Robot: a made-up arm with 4 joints. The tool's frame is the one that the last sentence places.
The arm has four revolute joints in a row. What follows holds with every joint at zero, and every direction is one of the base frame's. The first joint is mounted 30 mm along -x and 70 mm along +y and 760 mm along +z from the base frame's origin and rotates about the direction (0.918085, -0.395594, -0.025), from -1.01 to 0.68 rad. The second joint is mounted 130 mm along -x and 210 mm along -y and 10 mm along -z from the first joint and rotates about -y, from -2.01 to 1.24 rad. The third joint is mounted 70 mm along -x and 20 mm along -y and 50 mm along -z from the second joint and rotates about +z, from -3.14 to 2.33 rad. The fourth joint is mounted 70 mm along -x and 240 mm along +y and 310 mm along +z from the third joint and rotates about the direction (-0.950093, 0.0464, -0.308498), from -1.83 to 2.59 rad. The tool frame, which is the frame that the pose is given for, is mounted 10 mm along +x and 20 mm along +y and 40 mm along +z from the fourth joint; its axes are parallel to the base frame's.
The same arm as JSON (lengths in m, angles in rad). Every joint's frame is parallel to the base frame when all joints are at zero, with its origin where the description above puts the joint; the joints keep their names.
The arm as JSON. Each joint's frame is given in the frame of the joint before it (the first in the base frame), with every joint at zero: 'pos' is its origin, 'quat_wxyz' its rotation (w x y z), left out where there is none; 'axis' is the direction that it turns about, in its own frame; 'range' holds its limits. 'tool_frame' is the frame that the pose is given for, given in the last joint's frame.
{"length_unit": "m", "angle_unit": "rad", "joints": [
  {"joint": "joint 1", "pos": [-0.03, 0.07, 0.76], "axis": [0.918085, -0.395594, -0.025], "range": [-1.01, 0.68]},
  {"joint": "joint 2", "pos": [-0.13, -0.21, -0.01], "axis": [0.0, -1.0, 0.0], "range": [-2.01, 1.24]},
  {"joint": "joint 3", "pos": [-0.07, -0.02, -0.05], "axis": [0.0, 0.0, 1.0], "range": [-3.14, 2.33]},
  {"joint": "joint 4", "pos": [-0.07, 0.24, 0.31], "axis": [-0.950093, 0.0464, -0.308498], "range": [-1.83, 2.59]}
], "tool_frame": {"pos": [0.01, 0.02, 0.04]}}

